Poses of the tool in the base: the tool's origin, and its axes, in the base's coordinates. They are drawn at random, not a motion.
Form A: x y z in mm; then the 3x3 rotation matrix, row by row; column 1 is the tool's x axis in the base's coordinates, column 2 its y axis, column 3 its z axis. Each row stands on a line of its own.
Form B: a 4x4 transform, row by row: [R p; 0 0 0 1], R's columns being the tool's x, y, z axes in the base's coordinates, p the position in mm. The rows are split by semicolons. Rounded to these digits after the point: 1 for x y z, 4 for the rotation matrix.
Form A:
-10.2 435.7 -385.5
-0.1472 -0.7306 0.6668
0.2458 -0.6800 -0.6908
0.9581 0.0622 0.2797
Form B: -0.1472 -0.7306 0.6668 -10.2; 0.2458 -0.6800 -0.6908 435.7; 0.9581 0.0622 0.2797 -385.5; 0 0 0 1
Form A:
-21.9 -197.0 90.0
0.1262 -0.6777 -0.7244
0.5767 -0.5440 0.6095
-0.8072 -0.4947 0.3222
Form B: 0.1262 -0.6777 -0.7244 -21.9; 0.5767 -0.5440 0.6095 -197.0; -0.8072 -0.4947 0.3222 90.0; 0 0 0 1
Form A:
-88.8 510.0 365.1
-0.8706 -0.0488 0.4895
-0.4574 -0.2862 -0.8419
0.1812 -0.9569 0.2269
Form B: -0.8706 -0.0488 0.4895 -88.8; -0.4574 -0.2862 -0.8419 510.0; 0.1812 -0.9569 0.2269 365.1; 0 0 0 1
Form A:
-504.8 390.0 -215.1
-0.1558 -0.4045 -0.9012
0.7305 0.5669 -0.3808
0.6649 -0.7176 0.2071
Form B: -0.1558 -0.4045 -0.9012 -504.8; 0.7305 0.5669 -0.3808 390.0; 0.6649 -0.7176 0.2071 -215.1; 0 0 0 1
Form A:
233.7 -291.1 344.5
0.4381 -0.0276 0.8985
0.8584 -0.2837 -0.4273
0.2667 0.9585 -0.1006
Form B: 0.4381 -0.0276 0.8985 233.7; 0.8584 -0.2837 -0.4273 -291.1; 0.2667 0.9585 -0.1006 344.5; 0 0 0 1
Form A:
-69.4 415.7 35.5
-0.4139 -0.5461 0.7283
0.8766 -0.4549 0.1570
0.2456 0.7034 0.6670
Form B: -0.4139 -0.5461 0.7283 -69.4; 0.8766 -0.4549 0.1570 415.7; 0.2456 0.7034 0.6670 35.5; 0 0 0 1
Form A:
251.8 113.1 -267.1
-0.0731 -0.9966 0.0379
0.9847 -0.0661 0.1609
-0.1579 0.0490 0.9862
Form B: -0.0731 -0.9966 0.0379 251.8; 0.9847 -0.0661 0.1609 113.1; -0.1579 0.0490 0.9862 -267.1; 0 0 0 1
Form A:
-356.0 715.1 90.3
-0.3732 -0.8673 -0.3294
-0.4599 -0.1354 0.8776
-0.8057 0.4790 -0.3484
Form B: -0.3732 -0.8673 -0.3294 -356.0; -0.4599 -0.1354 0.8776 715.1; -0.8057 0.4790 -0.3484 90.3; 0 0 0 1
